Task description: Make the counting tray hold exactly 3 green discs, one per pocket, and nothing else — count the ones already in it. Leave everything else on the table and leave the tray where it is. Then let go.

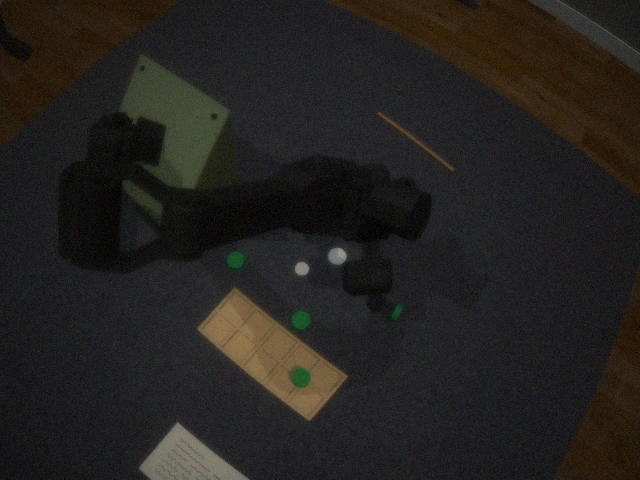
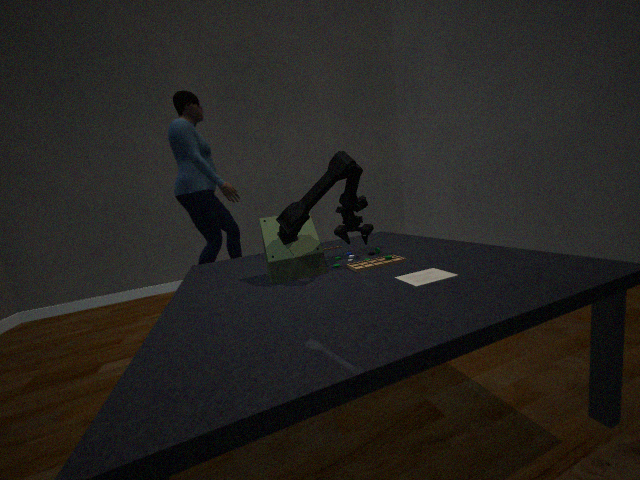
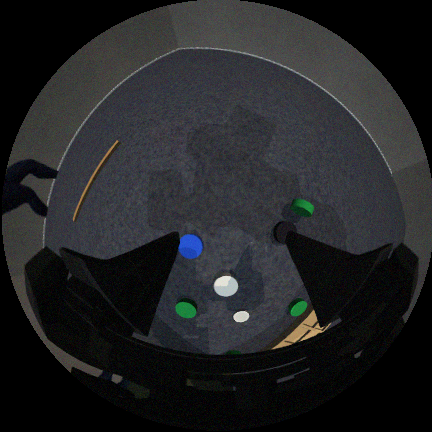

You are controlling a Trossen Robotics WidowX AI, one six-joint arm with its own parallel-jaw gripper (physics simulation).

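Note:
The wooden counting tray [image 1: 223, 335] [image 3: 295, 337] has two rows of pockets. One green disc [image 1: 299, 377] [image 2: 388, 257] lies on it, overlapping the divider between the rows; I cannot tell whether it is seated. Another green disc [image 1: 300, 320] [image 3: 298, 307] lies beside the tray. A third [image 1: 235, 259] lies off the tray's far-left end, a fourth [image 3: 186, 309] shows near the left finger, and a fifth [image 1: 396, 312] [image 3: 302, 207] looks tilted beside the black disc [image 1: 376, 303] [image 3: 285, 232]. My gripper [image 2: 356, 242] [image 3: 234, 237] is open and empty above the table, over the loose discs.
A large white disc [image 1: 337, 255] [image 3: 226, 286], a smaller white disc [image 1: 301, 268] [image 3: 241, 316] and a blue disc [image 3: 190, 246] lie below the gripper. A thin orange stick [image 1: 415, 141] [image 3: 92, 176], a written sheet [image 1: 187, 457] [image 2: 426, 276] and a green block [image 1: 175, 105] [image 2: 297, 267] are on the table.

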